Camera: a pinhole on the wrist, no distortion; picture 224 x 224 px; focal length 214.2 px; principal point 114.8 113.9 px. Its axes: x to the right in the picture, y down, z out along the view. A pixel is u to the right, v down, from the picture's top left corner.
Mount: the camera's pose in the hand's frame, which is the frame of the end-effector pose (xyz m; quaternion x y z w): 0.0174 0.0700 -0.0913 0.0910 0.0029 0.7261 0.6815
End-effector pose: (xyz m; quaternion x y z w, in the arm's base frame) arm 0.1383 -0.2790 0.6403 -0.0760 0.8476 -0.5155 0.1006
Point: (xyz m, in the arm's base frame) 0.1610 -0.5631 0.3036
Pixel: 185.3 113.4
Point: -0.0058 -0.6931 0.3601
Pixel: 133.5 48.2
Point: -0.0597 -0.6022 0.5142
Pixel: 81.1 9.8
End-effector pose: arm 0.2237 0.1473 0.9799 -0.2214 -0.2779 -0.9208 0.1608
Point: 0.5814 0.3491 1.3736
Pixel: 182.1 200.3
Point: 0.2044 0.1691 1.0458
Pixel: 48.6 108.3
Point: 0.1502 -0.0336 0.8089
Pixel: behind the camera
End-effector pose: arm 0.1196 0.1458 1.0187 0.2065 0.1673 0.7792 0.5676
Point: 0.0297 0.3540 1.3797
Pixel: outside the picture
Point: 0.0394 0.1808 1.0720
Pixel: 160.2 44.2
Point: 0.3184 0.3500 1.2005
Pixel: 25.5 67.0
